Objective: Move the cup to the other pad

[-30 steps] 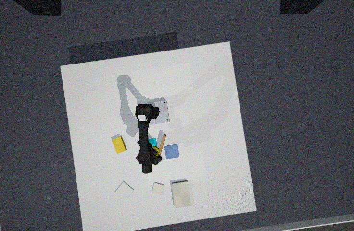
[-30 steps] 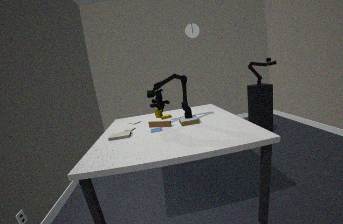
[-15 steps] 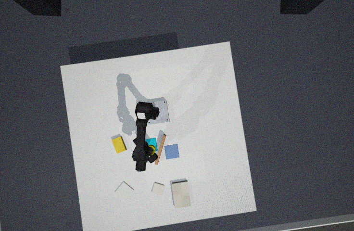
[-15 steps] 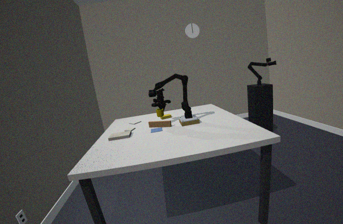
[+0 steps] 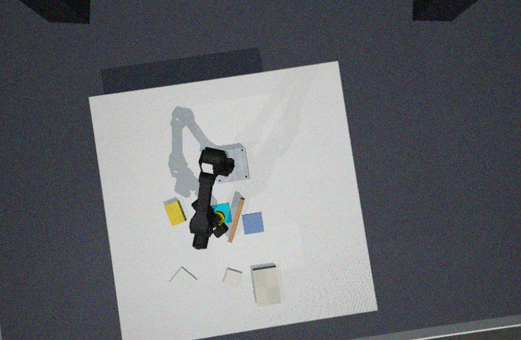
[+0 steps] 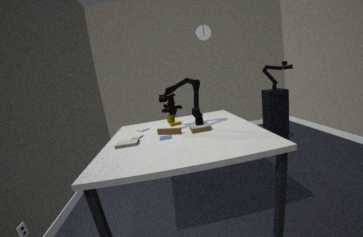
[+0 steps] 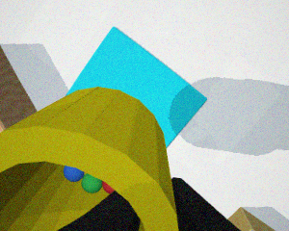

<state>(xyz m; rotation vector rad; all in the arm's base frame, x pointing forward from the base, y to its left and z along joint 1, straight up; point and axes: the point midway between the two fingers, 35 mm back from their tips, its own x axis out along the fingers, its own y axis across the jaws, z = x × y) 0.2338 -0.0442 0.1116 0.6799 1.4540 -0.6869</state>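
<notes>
Now: gripper tip 20 mm short of the cyan pad, 20 mm to the right of it and 130 mm above it. From my gripper tip the other things lie so: green marble (10 mm ahead, 30 mm to the left, 20 mm below); then yellow cup (20 mm ahead, 20 mm to the left); then wooden bar (40 mm ahead, 100 mm to the left, 100 mm below).
</notes>
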